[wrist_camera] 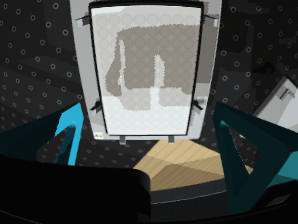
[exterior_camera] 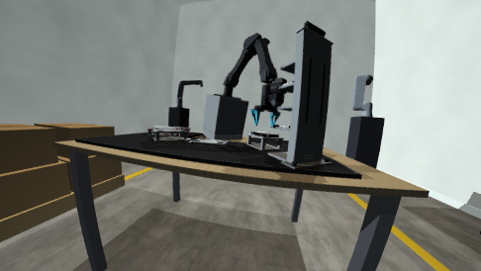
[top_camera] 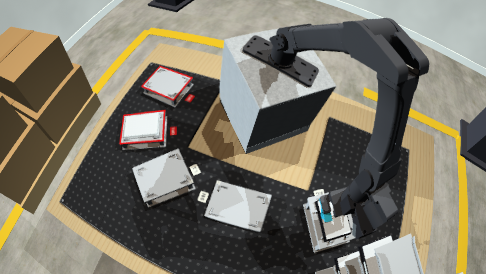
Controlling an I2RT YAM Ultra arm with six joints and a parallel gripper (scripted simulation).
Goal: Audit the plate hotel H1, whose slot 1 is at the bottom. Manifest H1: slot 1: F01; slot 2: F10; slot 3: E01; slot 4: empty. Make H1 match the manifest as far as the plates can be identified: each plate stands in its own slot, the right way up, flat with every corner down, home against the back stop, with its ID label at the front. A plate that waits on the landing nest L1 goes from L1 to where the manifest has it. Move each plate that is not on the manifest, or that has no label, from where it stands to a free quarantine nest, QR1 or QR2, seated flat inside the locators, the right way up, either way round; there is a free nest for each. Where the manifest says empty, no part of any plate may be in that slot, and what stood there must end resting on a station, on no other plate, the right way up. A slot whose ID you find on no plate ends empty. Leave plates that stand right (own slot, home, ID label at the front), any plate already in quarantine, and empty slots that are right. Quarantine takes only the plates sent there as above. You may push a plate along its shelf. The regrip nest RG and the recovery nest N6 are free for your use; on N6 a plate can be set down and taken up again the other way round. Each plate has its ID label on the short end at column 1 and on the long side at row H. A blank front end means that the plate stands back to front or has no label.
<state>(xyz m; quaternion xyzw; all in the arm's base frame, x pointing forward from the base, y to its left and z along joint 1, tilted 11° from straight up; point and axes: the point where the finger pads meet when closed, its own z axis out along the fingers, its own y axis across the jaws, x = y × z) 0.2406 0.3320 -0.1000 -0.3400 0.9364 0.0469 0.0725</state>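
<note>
Now: hand 60 mm above the grey regrip nest. The rest, counted from my hand: plate hotel H1: 210 mm ahead, 180 mm to the left, 90 mm above; H1 tag: 40 mm ahead, 170 mm to the left, 110 mm below; RG tag: 80 mm behind, 60 mm to the right, 110 mm below.
</note>
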